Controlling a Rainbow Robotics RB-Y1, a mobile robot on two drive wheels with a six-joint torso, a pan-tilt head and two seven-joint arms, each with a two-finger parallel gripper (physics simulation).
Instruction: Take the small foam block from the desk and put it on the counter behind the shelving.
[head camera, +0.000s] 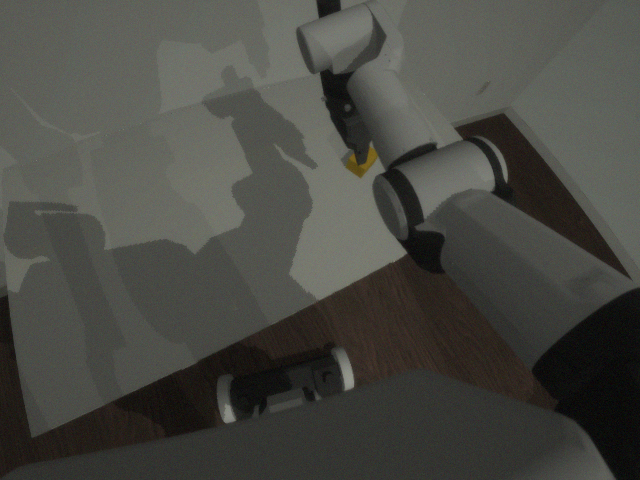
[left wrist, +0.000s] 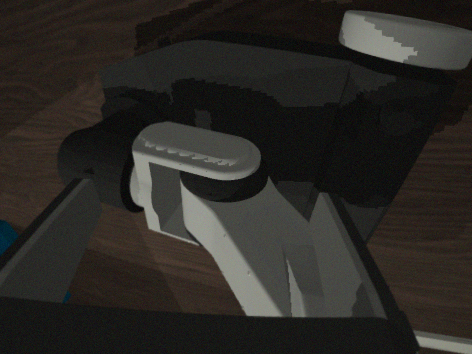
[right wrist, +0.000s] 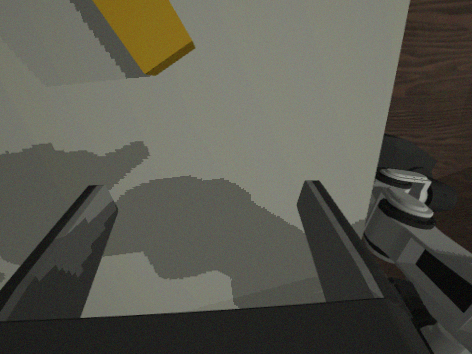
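Seen in the pictures: left gripper, fingertip midpoint: (left wrist: 205, 201) (right wrist: 392, 272); right gripper, fingertip midpoint: (head camera: 351, 145) (right wrist: 209, 195); robot's base at its link origin: (head camera: 286, 379).
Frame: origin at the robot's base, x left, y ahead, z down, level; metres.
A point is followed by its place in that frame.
Note:
The small yellow foam block (head camera: 358, 171) @[x -0.344, y 0.624, z -0.742 m] (right wrist: 150, 35) @[x -0.352, y 0.653, z -0.766 m] lies on the pale desk (head camera: 346, 227) @[x -0.261, y 0.458, z -0.720 m] (right wrist: 280, 100) @[x -0.311, y 0.494, z -0.721 m]. In the right wrist view it is cut off by the top edge, left of centre, beyond the fingertips. My right gripper (head camera: 360, 156) (right wrist: 209, 195) @[x -0.263, y 0.584, z -0.915 m] is open and empty above the desk; in the head view its finger overlaps part of the block. My left gripper (left wrist: 205, 201) @[x 0.226, y -0.154, z -0.524 m] is open, with the robot's own parts and the brown floor showing beyond its fingers. It does not show in the head view. The counter and the shelving do not show.
Brown wooden floor (head camera: 413, 320) @[x -0.747, y 0.109, z 0.000 m] (left wrist: 45, 115) @[x -0.119, y -1.038, z 0.000 m] lies along the desk's near edge and at its right. The robot's base (head camera: 279, 384) @[x 0.029, y 0.019, z -0.191 m] stands close to the near edge. Pale walls (head camera: 594, 129) @[x -2.627, y 1.019, z -0.446 m] rise behind and at the right. Part of a blue object (left wrist: 6, 236) @[x -1.170, y -1.907, z -0.063 m] shows at the left in the left wrist view.

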